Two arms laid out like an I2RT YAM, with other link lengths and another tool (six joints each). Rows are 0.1 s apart.
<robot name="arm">
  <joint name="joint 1" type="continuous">
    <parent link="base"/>
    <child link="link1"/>
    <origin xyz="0 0 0.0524" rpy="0 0 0"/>
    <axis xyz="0 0 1"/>
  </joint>
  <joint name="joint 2" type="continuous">
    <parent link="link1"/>
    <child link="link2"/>
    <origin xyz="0.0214 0.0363 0.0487" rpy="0 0 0"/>
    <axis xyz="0 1 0"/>
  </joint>
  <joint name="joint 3" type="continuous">
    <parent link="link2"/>
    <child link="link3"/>
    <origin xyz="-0.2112 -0.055 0" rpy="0 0 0"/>
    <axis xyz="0 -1 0"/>
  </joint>
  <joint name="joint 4" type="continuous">
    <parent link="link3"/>
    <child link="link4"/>
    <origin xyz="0.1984 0.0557 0.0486" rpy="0 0 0"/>
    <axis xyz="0 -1 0"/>
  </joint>
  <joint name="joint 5" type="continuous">
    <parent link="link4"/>
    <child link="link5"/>
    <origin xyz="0.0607 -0.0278 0.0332" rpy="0 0 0"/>
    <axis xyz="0 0 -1"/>
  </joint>
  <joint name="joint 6" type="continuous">
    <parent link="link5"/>
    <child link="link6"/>
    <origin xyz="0.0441 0 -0.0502" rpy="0 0 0"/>
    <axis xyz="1 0 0"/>
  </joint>
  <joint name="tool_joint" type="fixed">
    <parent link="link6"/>
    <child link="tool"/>
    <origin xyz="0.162 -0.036 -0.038" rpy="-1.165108 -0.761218 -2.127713"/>
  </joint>
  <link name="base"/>
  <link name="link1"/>
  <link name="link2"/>
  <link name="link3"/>
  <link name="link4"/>
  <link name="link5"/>
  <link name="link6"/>
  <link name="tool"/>
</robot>
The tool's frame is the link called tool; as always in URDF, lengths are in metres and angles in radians. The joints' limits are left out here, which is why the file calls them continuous.
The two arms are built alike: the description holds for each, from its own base.
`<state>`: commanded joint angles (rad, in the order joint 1, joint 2, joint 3, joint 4, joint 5, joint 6); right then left.
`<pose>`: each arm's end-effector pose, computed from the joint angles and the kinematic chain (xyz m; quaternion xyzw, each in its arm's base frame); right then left.
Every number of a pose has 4 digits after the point. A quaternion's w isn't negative.
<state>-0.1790 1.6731 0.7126 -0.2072 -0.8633 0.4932 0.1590 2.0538 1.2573 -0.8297 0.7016 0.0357</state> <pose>0.2393 0.1162 -0.0387 -0.7295 0.5865 -0.0979 0.3381 0.2469 -0.1126 -0.0121 0.8565 -0.2029 0.3025 0.3658</pose>
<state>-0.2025 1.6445 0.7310 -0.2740 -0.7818 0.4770 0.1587 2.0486 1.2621 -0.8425 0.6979 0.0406</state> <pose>0.2400 0.0978 -0.0422 -0.7297 0.6022 -0.1194 0.3010 0.2461 -0.1121 -0.0103 0.8567 -0.2052 0.3013 0.3650</pose>
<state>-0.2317 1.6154 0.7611 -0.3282 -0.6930 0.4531 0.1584 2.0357 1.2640 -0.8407 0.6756 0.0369</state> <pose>0.2463 0.0742 -0.0432 -0.7285 0.6126 -0.1542 0.2649 0.2479 -0.1089 -0.0110 0.8596 -0.2102 0.3035 0.3532</pose>
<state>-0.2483 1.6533 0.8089 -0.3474 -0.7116 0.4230 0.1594 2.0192 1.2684 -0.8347 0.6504 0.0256</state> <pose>0.2547 0.0703 -0.0409 -0.7304 0.6072 -0.1552 0.2716 0.2521 -0.1048 -0.0111 0.8631 -0.2132 0.3089 0.3380</pose>
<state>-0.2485 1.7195 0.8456 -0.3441 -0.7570 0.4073 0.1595 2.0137 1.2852 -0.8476 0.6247 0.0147</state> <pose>0.2590 0.0763 -0.0430 -0.7332 0.6011 -0.1369 0.2868 0.2549 -0.1009 -0.0108 0.8685 -0.2133 0.3070 0.3255</pose>
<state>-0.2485 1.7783 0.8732 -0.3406 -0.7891 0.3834 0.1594 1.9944 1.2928 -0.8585 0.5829 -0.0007</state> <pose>0.2613 0.0802 -0.0472 -0.7377 0.5937 -0.1234 0.2969 0.2567 -0.0948 -0.0108 0.8765 -0.2143 0.3047 0.3050</pose>
